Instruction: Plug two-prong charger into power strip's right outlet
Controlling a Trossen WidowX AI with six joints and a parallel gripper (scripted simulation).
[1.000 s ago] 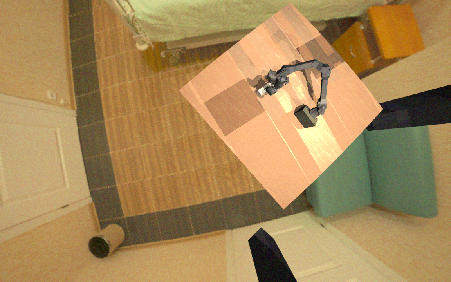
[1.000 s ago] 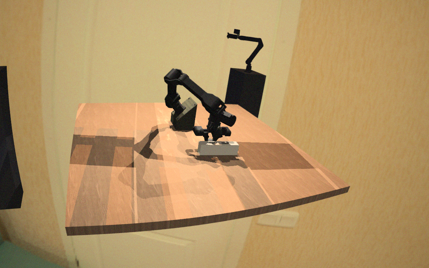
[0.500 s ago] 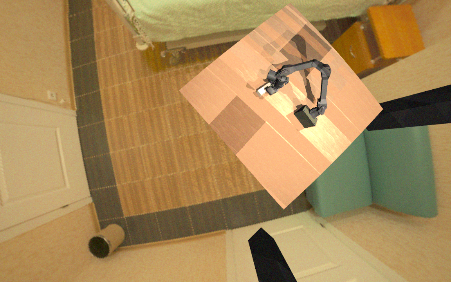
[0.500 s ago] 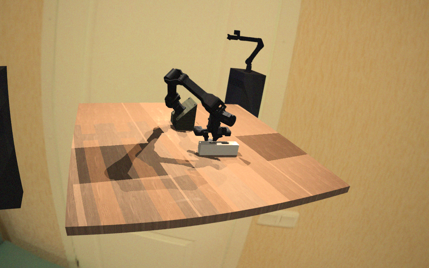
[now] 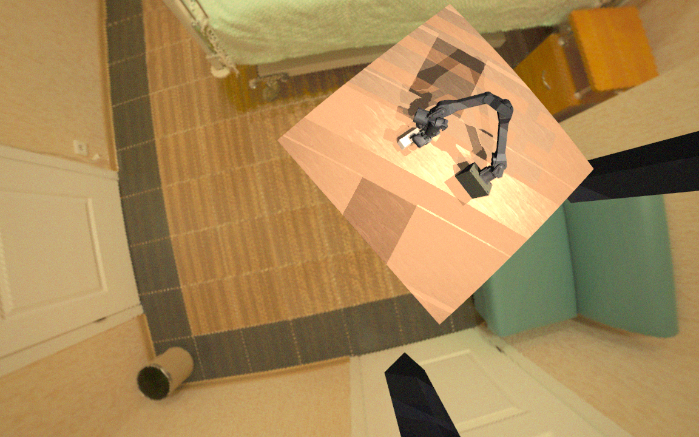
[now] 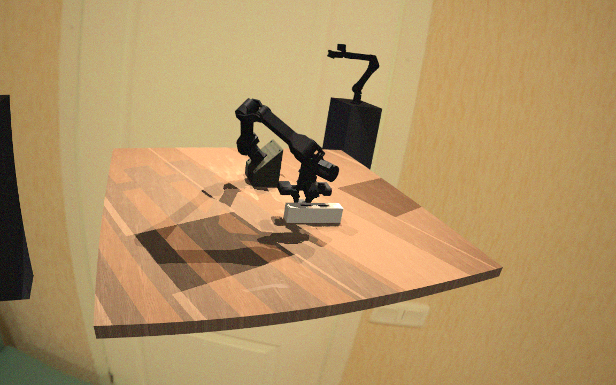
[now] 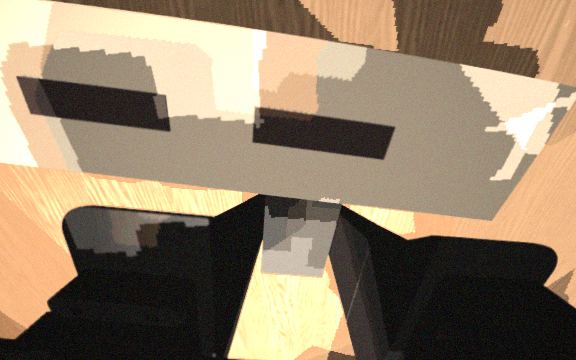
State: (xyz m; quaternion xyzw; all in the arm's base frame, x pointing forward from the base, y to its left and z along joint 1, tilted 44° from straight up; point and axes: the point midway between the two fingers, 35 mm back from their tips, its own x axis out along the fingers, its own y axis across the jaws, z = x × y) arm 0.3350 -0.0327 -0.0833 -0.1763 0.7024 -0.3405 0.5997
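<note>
My gripper tip is now 20 mm short of the two-prong charger and 10 mm below it.
</note>
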